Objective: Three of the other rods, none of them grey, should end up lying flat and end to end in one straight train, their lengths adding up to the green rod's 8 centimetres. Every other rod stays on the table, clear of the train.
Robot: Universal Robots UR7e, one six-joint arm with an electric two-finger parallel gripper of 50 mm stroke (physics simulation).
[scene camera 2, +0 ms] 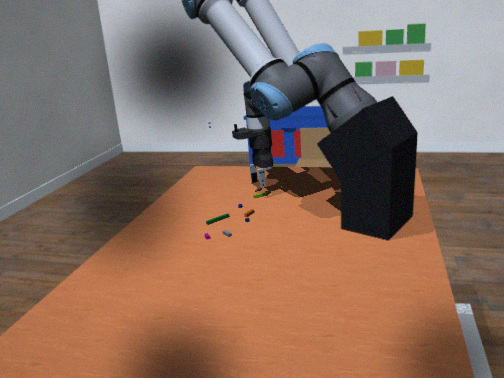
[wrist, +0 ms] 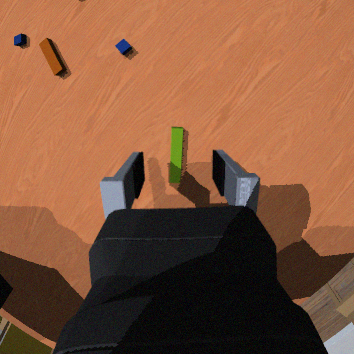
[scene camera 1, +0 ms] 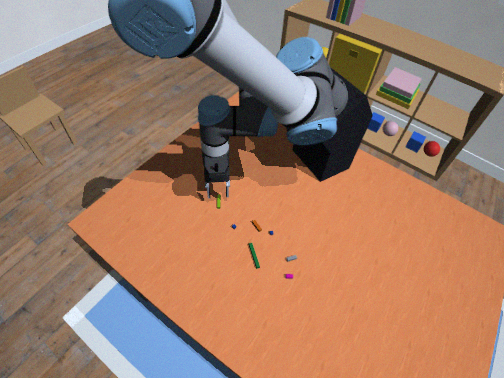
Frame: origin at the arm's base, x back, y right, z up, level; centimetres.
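Where they show: gripper, fingertip midpoint: (scene camera 2: 258, 184) (wrist: 177, 164) (scene camera 1: 218, 195); arm's base, origin of the base link: (scene camera 2: 355, 119).
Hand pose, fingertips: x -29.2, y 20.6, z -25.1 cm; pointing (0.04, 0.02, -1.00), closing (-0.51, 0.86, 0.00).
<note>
Things, the pixels of their top centre, and the offset from my fingertips. Level surfaces: height alone.
- lime rod, middle of its top: (wrist: 175, 156) (scene camera 1: 218, 200) (scene camera 2: 260, 193) dx +0.3, dy +0.1, dz -3.5 cm
- orange rod, middle of its top: (wrist: 49, 55) (scene camera 1: 257, 225) (scene camera 2: 249, 211) dx -2.6, dy -15.0, dz -3.5 cm
- dark green rod, middle of its top: (scene camera 1: 254, 254) (scene camera 2: 217, 217) dx -12.3, dy -18.3, dz -3.5 cm
- magenta rod, middle of its top: (scene camera 2: 206, 234) (scene camera 1: 289, 275) dx -13.9, dy -30.1, dz -3.5 cm
- grey rod, middle of its top: (scene camera 2: 226, 231) (scene camera 1: 292, 257) dx -8.3, dy -28.8, dz -3.5 cm
- orange table, its level: dz -4.5 cm
My gripper (scene camera 1: 218, 191) (scene camera 2: 257, 181) (wrist: 177, 164) is open and empty, above the table near the lime rod. The lime rod (scene camera 1: 218, 201) (scene camera 2: 260, 195) (wrist: 176, 152) lies flat; in the wrist view it shows between and ahead of the fingers, lengthwise. The orange rod (scene camera 1: 256, 225) (scene camera 2: 249, 213) (wrist: 52, 57) lies between two small blue rods, one (scene camera 1: 234, 226) (scene camera 2: 240, 205) (wrist: 124, 47) and the other (scene camera 1: 271, 232) (scene camera 2: 247, 219) (wrist: 20, 40). The dark green rod (scene camera 1: 254, 255) (scene camera 2: 218, 219), the longest, lies apart. The magenta rod (scene camera 1: 289, 276) (scene camera 2: 207, 236) lies near the grey rod (scene camera 1: 291, 258) (scene camera 2: 227, 233). None touch.
The orange table (scene camera 1: 380, 280) (scene camera 2: 300, 300) bears all the rods. The arm's black base (scene camera 1: 332, 145) (scene camera 2: 377, 175) stands at the table's back in the first scene view. Shadows of the arm fall around the lime rod. A wooden shelf (scene camera 1: 390, 33) stands behind the base.
</note>
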